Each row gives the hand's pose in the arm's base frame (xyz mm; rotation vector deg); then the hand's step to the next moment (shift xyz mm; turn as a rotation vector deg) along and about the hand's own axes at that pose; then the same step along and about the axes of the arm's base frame.
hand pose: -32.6 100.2 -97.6 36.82 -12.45 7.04
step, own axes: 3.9 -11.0 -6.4 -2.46 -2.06 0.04
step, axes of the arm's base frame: 6.8 -4.7 -10.4 -2.02 -1.77 -1.75
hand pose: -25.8 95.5 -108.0 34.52 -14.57 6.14
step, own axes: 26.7 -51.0 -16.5 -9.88 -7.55 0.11
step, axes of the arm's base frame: 37.9 -31.7 -33.8 -8.23 -6.50 -6.68
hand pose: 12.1 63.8 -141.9 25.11 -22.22 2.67
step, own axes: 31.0 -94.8 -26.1 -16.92 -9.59 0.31
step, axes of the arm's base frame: 50.0 -76.0 -48.5 -14.56 -8.16 -9.98
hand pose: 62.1 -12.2 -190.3 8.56 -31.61 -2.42
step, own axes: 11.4 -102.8 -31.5 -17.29 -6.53 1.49
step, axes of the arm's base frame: 26.3 -98.4 -36.3 -15.50 -5.26 -8.72
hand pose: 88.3 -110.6 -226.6 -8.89 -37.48 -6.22
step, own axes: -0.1 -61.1 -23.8 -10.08 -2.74 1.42
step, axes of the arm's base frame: 5.0 -64.3 -12.0 -9.20 -1.92 -4.77
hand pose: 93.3 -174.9 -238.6 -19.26 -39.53 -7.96
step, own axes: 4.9 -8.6 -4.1 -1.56 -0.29 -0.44
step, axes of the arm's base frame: 4.2 -9.6 2.4 -1.00 -0.40 -1.25
